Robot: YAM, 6 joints.
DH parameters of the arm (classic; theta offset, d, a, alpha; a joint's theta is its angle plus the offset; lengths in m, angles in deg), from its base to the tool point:
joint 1: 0 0.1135 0.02 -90
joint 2: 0 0 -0.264 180
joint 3: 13.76 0 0.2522 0
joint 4: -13.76 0 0.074 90
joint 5: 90 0 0 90
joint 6: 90 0.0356 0 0
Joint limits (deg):
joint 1: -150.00..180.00
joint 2: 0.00..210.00
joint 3: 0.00..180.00
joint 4: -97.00..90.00
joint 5: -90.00..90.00
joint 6: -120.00..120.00
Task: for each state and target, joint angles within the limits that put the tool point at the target. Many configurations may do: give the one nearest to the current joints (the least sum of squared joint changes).
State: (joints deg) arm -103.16 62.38 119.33 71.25 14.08 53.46
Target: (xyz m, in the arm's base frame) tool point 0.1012 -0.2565 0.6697
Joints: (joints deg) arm -67.72 105.55 142.60 39.41 5.79 53.46
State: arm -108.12 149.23 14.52 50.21 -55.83 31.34
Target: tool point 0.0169 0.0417 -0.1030
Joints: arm -83.95 195.53 18.72 41.59 -36.54 31.34
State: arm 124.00 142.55 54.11 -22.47 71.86 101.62
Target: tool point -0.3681 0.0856 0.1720
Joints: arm 172.09 110.54 69.85 -21.75 73.64 101.62
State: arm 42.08 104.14 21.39 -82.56 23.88 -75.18
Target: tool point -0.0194 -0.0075 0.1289
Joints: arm 26.43 103.58 1.25 -83.39 -3.09 -75.18
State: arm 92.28 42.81 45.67 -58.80 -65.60 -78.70
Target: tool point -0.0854 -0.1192 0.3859
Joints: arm 67.75 1.01 73.16 -61.16 -72.20 -78.70
